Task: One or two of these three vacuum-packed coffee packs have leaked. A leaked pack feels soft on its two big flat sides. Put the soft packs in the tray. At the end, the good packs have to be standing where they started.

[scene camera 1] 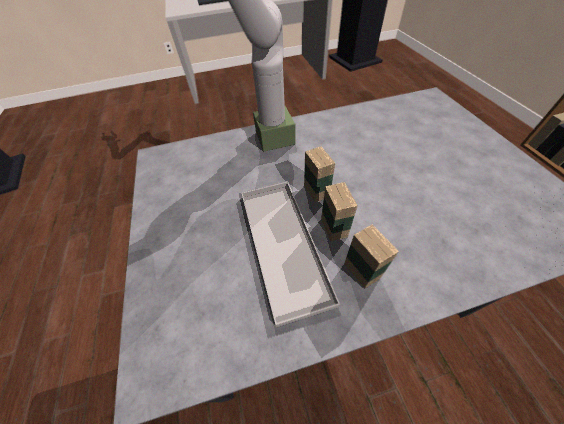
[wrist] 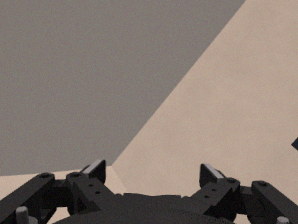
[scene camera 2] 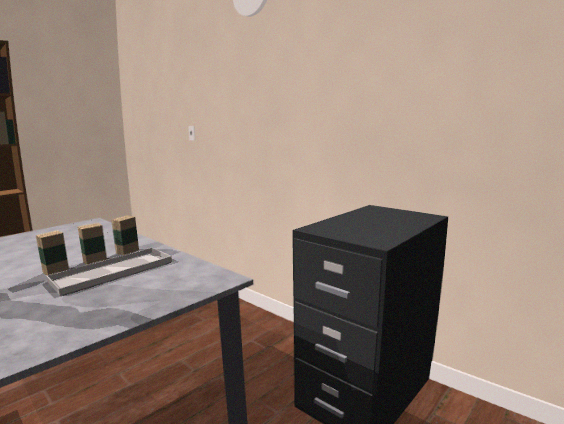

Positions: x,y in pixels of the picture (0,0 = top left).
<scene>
A long white tray [scene camera 1: 297,284]: 0.64 m from the lens.
</scene>
